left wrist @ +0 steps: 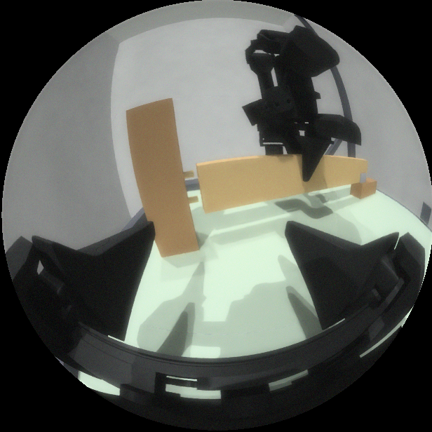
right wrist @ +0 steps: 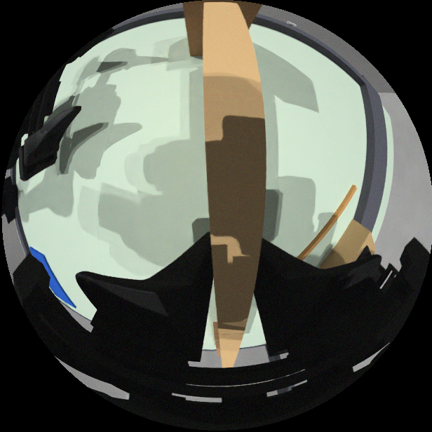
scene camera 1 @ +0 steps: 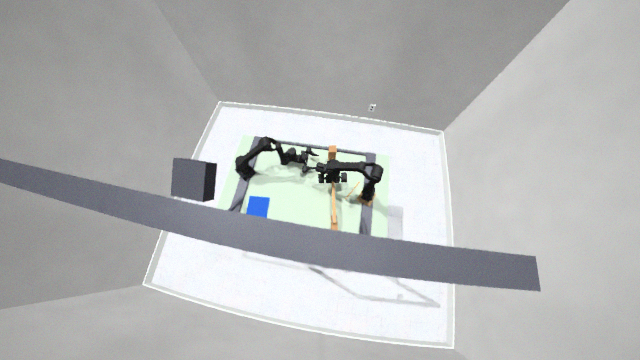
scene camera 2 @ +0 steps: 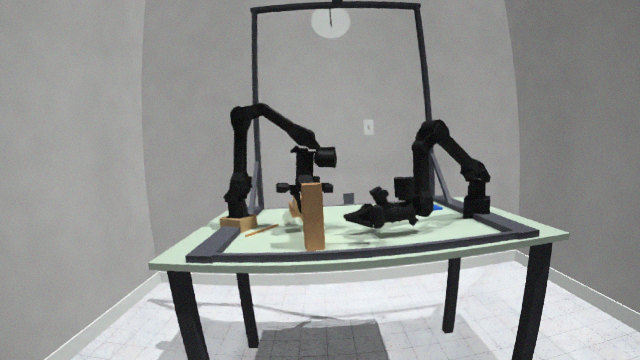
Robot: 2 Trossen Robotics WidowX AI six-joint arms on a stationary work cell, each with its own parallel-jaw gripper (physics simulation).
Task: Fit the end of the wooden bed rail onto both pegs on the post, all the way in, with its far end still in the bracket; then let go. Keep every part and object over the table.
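Where they show: left gripper, between the fingertips: (scene camera 1: 318,161) (scene camera 2: 344,217); right gripper, between the fingertips: (scene camera 1: 332,182); left arm's base, origin of its link: (scene camera 1: 243,169) (scene camera 2: 477,197); right arm's base, origin of its link: (scene camera 1: 367,196) (scene camera 2: 237,216).
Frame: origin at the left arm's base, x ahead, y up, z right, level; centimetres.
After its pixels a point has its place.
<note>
The brown post (scene camera 1: 332,150) {x 41.5, y 10.8, z -49.4 cm} (scene camera 2: 313,215) {x 39.2, y 2.7, z -52.5 cm} (left wrist: 160,180) stands upright. Its upper peg (left wrist: 189,174) and lower peg (left wrist: 193,200) point at the near end of the light wooden rail (scene camera 1: 334,205) {x 66.1, y 3.0, z -23.4 cm} (left wrist: 250,182) (right wrist: 235,165); in the left wrist view a small gap shows between the peg tips and the rail end. The rail's far end is at the small bracket (left wrist: 363,188); how deep it sits is hard to tell. My right gripper (right wrist: 228,237) is shut on the rail, from above. My left gripper (scene camera 1: 311,162) {x 36.4, y -0.3, z -40.6 cm} (left wrist: 221,228) is open and empty, low beside the post.
A thin orange stick (scene camera 2: 262,230) {x 67.4, y -6.8, z -43.2 cm} (right wrist: 327,225) lies near a wooden block (scene camera 2: 238,222) {x 73.3, y -3.3, z -48.8 cm} (right wrist: 350,242) at the right arm's base. A blue sheet (scene camera 1: 258,206) {x 26.2, y -6.3, z 11.1 cm} (right wrist: 52,277) lies on the table on the other side. Dark frame bars (scene camera 2: 350,252) {x 27.5, y -5.4, z -54.6 cm} run along the table edges.
</note>
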